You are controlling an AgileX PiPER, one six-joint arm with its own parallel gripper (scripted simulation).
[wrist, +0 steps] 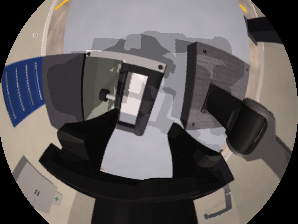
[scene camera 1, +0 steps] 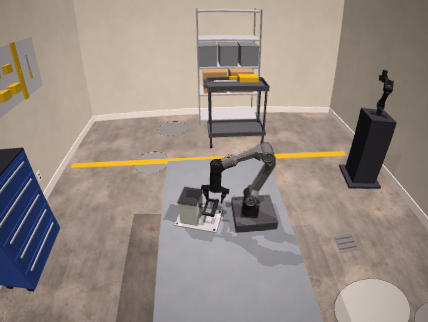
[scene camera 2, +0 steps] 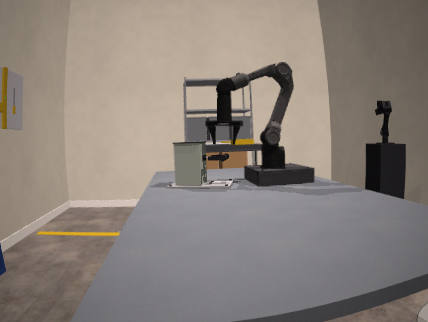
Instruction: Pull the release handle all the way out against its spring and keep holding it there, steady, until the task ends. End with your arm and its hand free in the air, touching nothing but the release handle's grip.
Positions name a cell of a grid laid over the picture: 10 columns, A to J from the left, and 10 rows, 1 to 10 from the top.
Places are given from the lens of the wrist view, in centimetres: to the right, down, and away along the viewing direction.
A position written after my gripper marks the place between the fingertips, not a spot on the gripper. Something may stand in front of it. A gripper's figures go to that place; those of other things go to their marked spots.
my gripper (wrist: E6): 0, 2, 12
base plate (wrist: E4): -3, -7, 24
